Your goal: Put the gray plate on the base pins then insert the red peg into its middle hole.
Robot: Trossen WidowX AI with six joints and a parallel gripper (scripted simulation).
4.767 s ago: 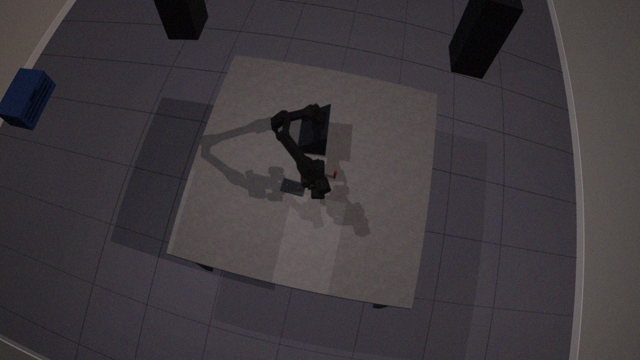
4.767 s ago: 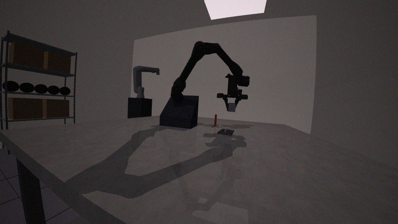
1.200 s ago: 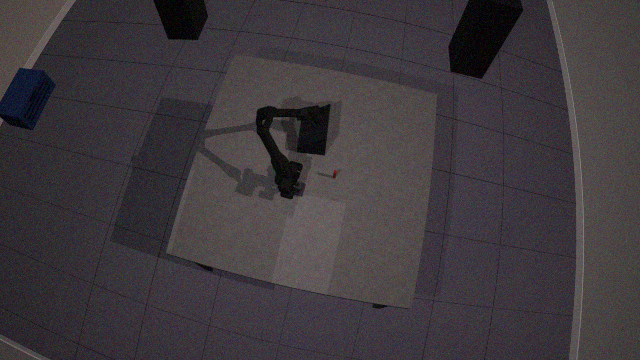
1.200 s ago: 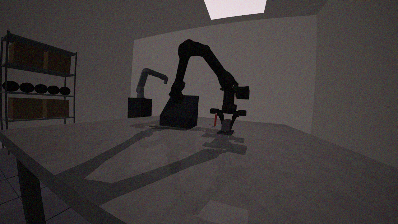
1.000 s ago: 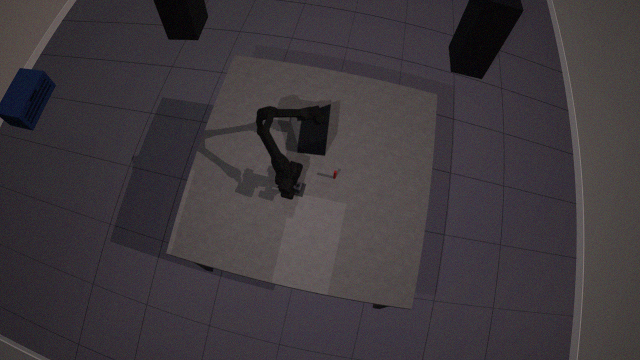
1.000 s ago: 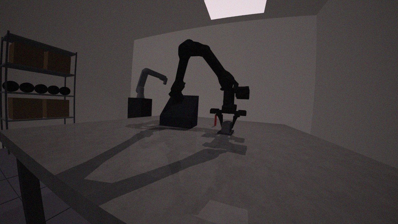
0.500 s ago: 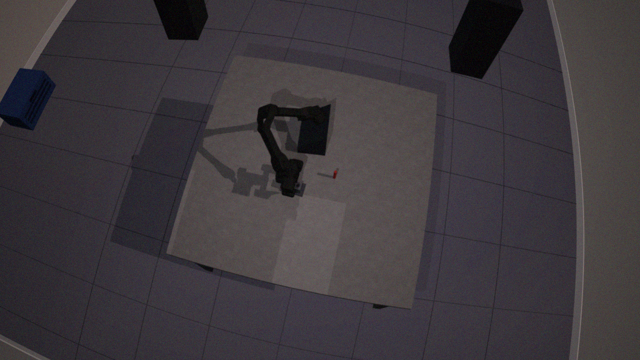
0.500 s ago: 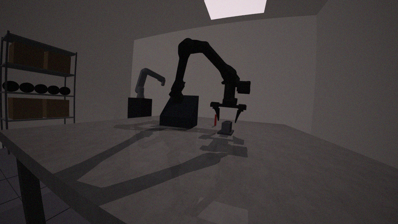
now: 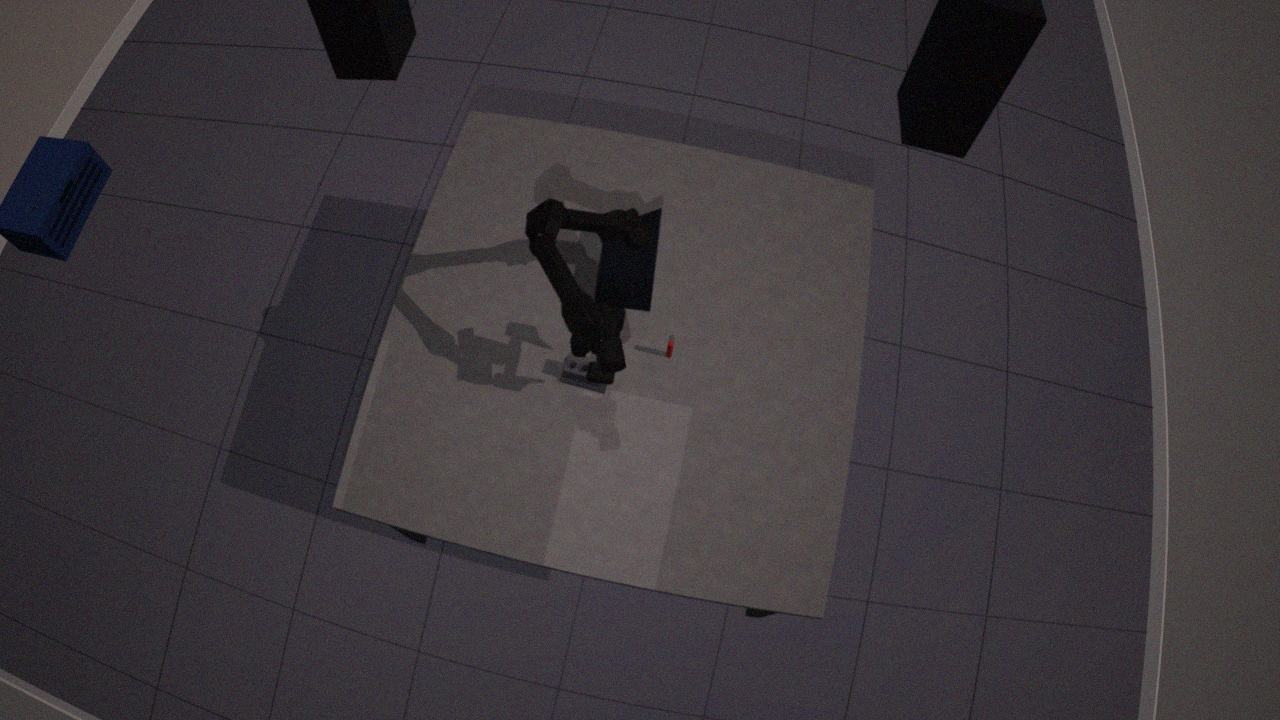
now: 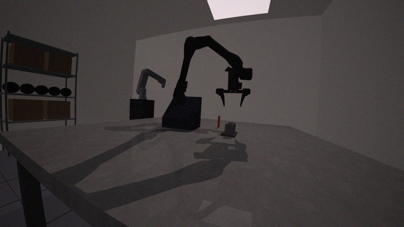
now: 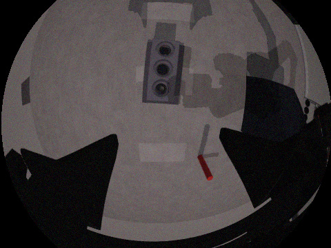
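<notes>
My gripper tip is 90 mm past the red peg, 150 mm to the right of it and 110 mm above it. From my gripper tip the other things lie so: dark base: 50 mm to the right, 140 mm below; then gray plate: 60 mm to the right, 100 mm below.
</notes>
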